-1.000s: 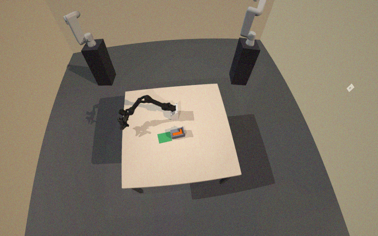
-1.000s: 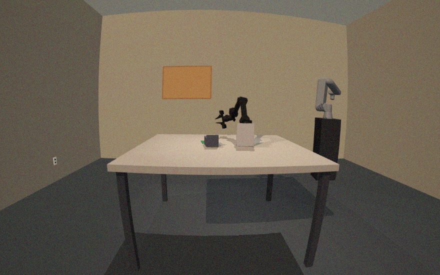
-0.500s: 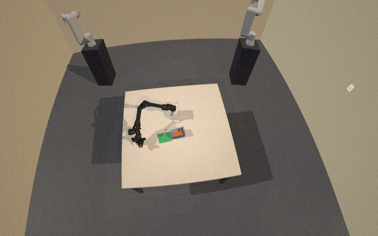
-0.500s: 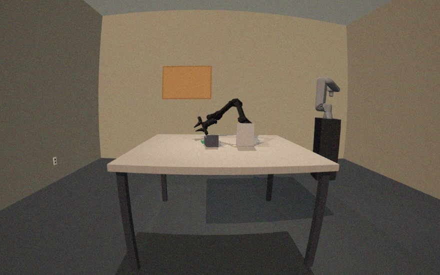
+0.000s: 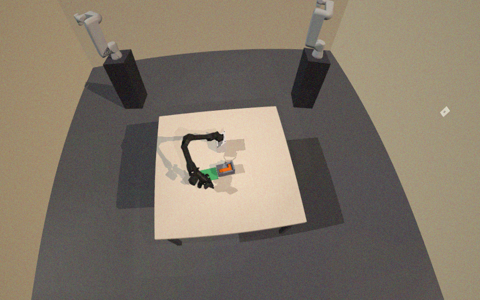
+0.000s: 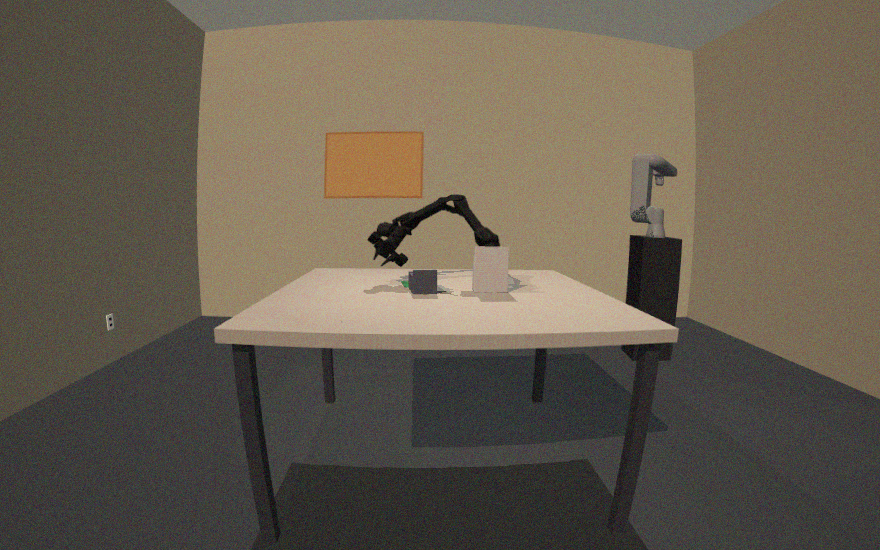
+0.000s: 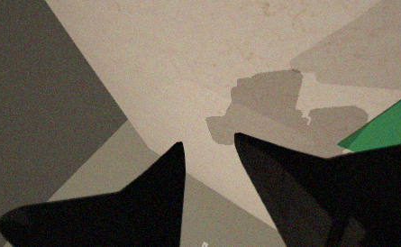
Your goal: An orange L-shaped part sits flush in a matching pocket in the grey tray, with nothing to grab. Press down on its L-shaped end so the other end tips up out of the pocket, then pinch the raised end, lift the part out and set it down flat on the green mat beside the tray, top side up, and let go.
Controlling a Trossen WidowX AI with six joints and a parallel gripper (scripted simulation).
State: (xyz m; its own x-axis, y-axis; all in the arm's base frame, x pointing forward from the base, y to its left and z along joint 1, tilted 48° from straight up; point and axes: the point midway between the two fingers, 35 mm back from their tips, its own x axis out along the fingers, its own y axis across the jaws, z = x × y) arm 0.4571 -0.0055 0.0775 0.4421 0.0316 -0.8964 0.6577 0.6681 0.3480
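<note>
Right now my gripper tip is 200 mm past the orange L-shaped part, 100 mm to the right of it and 40 mm above it. The rest, counted from my gripper tip: green mat (160 mm behind, 110 mm below, 60 mm to the right).
</note>
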